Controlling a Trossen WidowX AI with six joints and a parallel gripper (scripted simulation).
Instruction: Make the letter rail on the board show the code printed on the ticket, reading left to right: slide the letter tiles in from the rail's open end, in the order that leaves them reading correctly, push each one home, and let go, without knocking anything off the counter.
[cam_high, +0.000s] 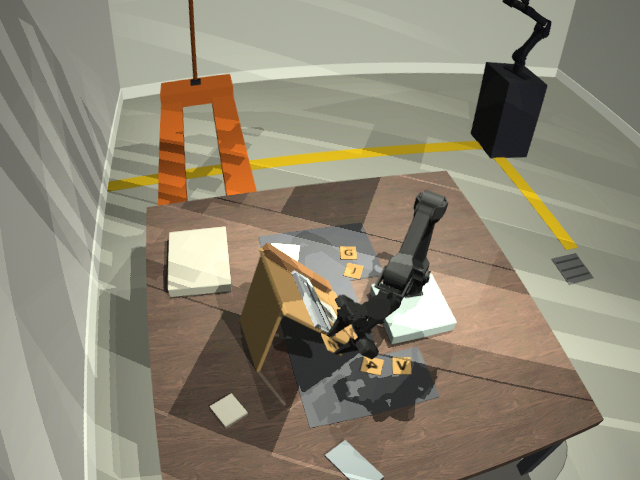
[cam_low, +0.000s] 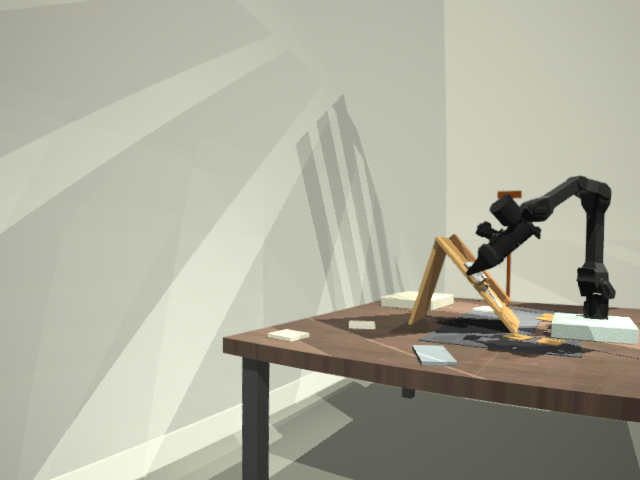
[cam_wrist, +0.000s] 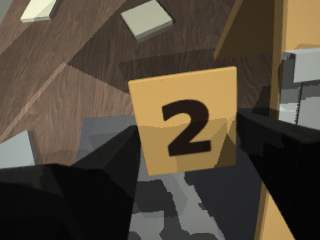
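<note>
Right now the white ticket is 40 mm behind my gripper tip, 160 mm to the right of it and 80 mm below it. Round my gripper tip: white card 40 mm ahead, 500 mm to the right, 160 mm below; then grey-blue pad 10 mm behind, 300 mm to the left, 160 mm below; then grey mat 130 mm behind, 220 mm to the right, 170 mm below.
</note>
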